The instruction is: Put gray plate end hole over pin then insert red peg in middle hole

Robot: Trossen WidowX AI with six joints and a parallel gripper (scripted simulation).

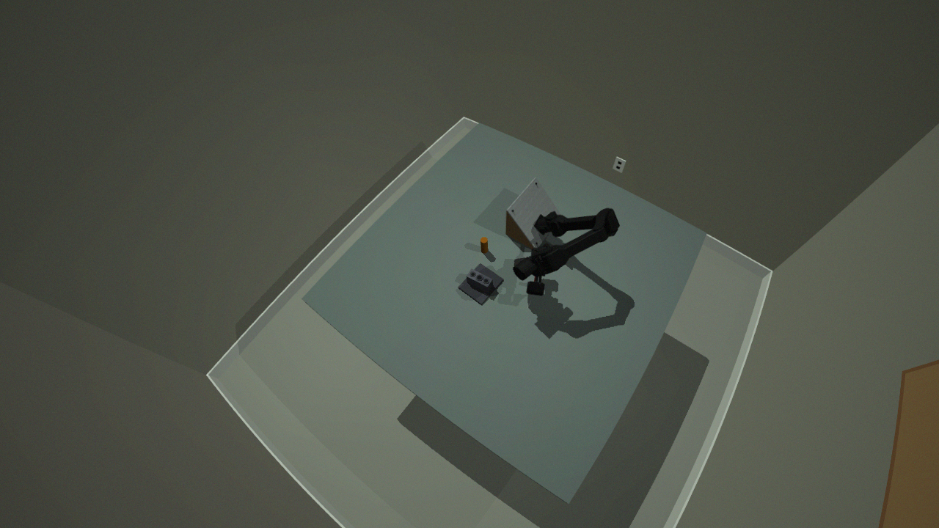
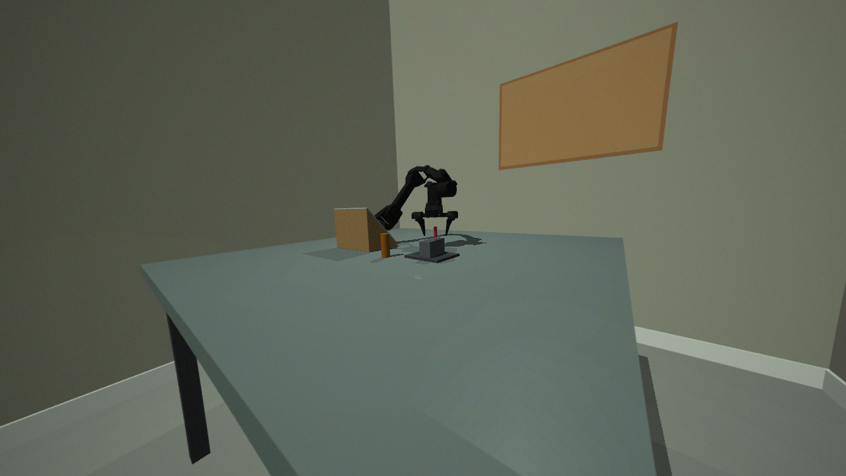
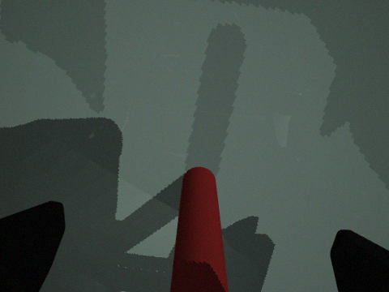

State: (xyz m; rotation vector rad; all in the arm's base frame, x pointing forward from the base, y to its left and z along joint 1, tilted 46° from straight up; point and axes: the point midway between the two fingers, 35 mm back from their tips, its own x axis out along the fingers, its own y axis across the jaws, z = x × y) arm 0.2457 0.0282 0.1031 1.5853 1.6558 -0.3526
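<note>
My gripper tip is 19 cm to the left of the gray plate and 10 cm short of it. Also, from my gripper tip: dark base: 18 cm to the right, 10 cm ahead, 3 cm below; then orange cylinder: 26 cm to the right, 5 cm behind; then red peg: right at my gripper tip.
</note>
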